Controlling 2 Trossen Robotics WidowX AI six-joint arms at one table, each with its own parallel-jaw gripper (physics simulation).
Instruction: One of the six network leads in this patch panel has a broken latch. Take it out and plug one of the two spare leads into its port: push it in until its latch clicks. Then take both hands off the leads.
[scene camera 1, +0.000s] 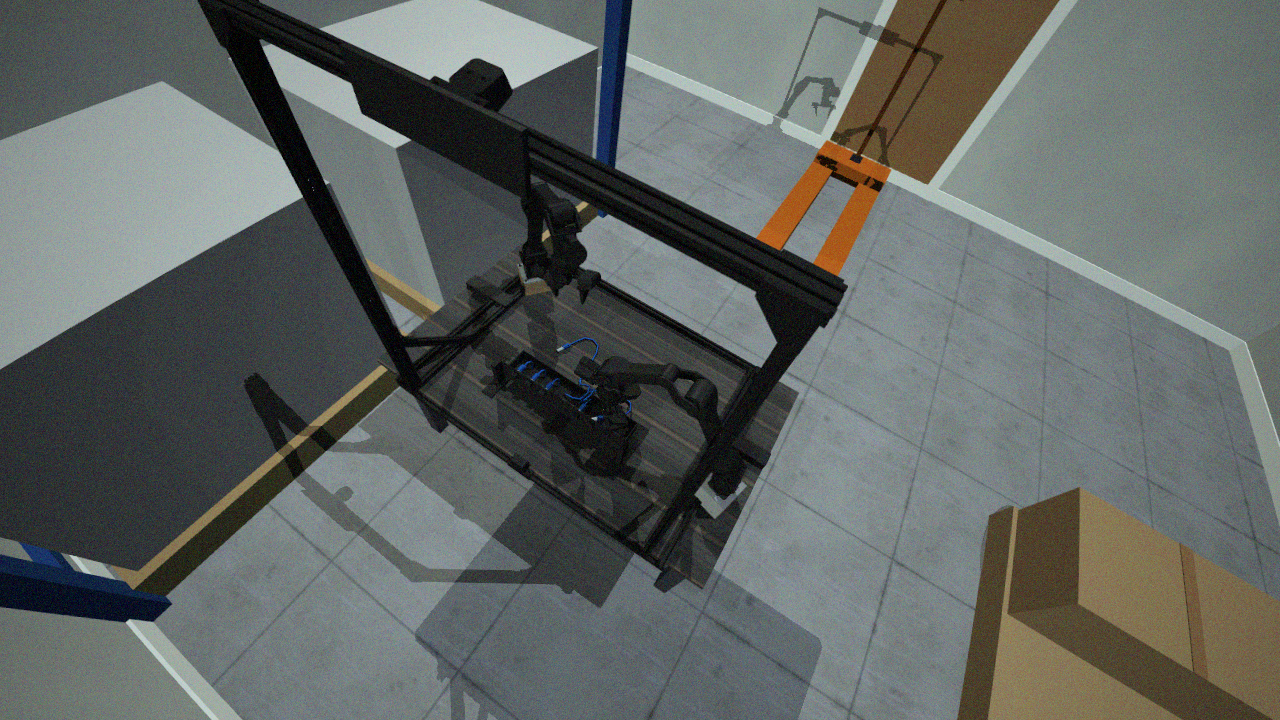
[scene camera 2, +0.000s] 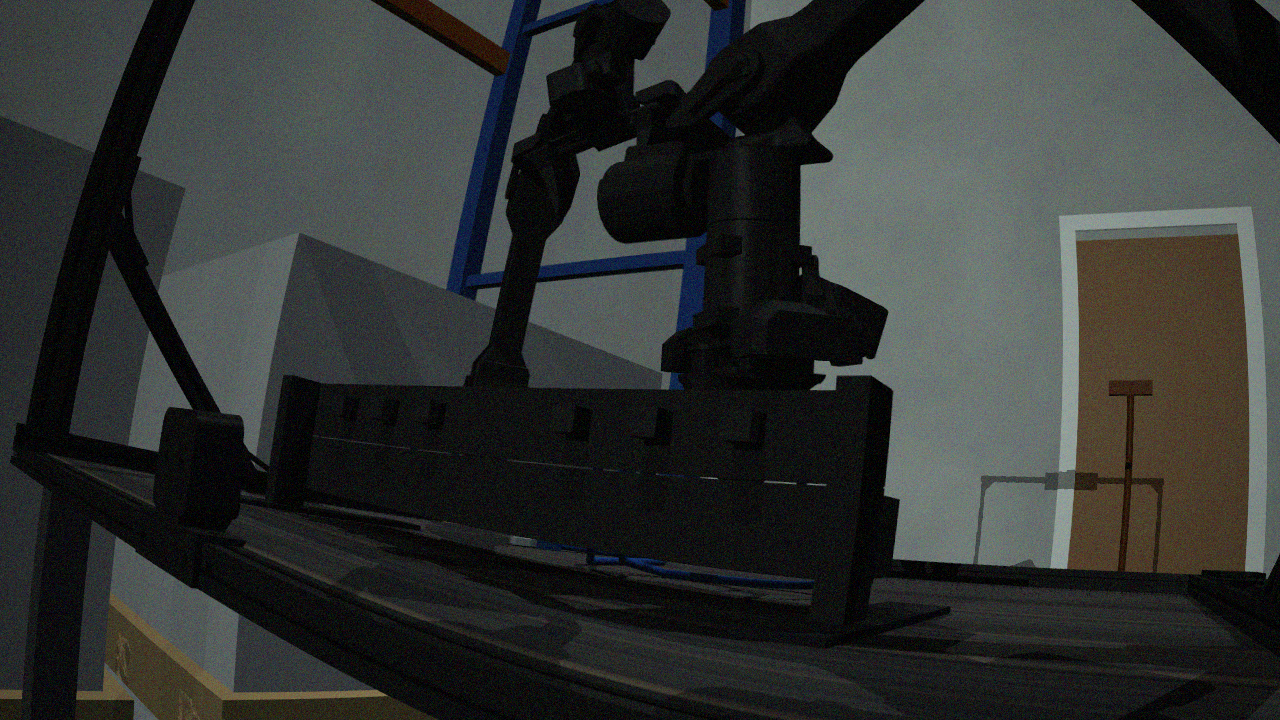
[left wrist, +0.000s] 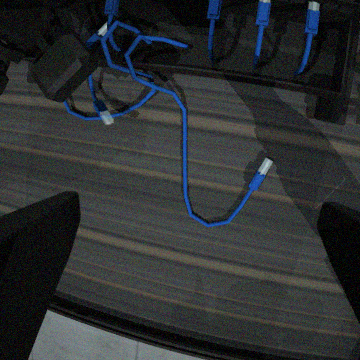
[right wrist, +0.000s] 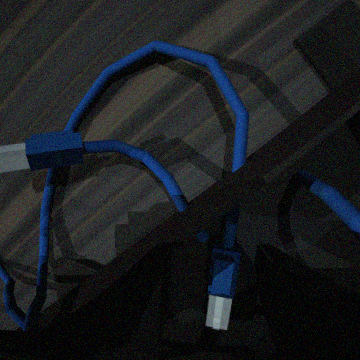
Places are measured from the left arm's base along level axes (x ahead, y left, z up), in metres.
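Pixels of known places: left gripper, fingertip midpoint: (scene camera 1: 569, 300) (left wrist: 204, 210); right gripper, fingertip midpoint: (scene camera 1: 609, 409) (right wrist: 213, 254); right arm's base, origin of the base link: (scene camera 1: 722, 484).
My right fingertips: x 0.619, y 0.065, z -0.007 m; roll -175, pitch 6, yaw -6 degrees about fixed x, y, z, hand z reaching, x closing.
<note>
Ahead of a thing's pixels: the offset from my right fingertips to its top centre. "spot": to the spot under its first point. Level surfaces: height alone.
The black patch panel {0.040 m down} (scene camera 1: 562, 388) (scene camera 2: 554, 501) (left wrist: 280, 77) holds blue leads; three plugs {spot: 0.151 m right, 0.122 m back, 0.033 m up} (left wrist: 213, 7) {spot: 0.182 m right, 0.164 m back, 0.033 m up} (left wrist: 262, 12) {spot: 0.216 m right, 0.205 m back, 0.033 m up} (left wrist: 312, 17) sit in a row. One loose lead plug {spot: 0.052 m right, 0.301 m back, 0.051 m down} (left wrist: 261, 174) lies on the table in the left wrist view. Another loose plug {spot: 0.037 m left, 0.090 m back, 0.016 m down} (left wrist: 104, 114) (right wrist: 54, 149) lies nearer the panel. A white-tipped plug {0.036 m right, 0.002 m ahead, 0.025 m down} (right wrist: 221, 285) (left wrist: 98, 34) is at the panel's edge, unseated. My right gripper (right wrist: 213, 254) is low over it, part open, its dark fingers apart on either side. My left gripper (scene camera 1: 571, 288) (left wrist: 204, 210) is wide open, empty, high above the table. Which latch is broken cannot be told.
Loops of blue lead (left wrist: 134, 67) (right wrist: 155, 47) tangle by the right gripper. The panel's front rail crosses the right wrist view diagonally. A black frame (scene camera 1: 313, 197) surrounds the table. A small black block (scene camera 2: 198, 465) stands at the table edge.
</note>
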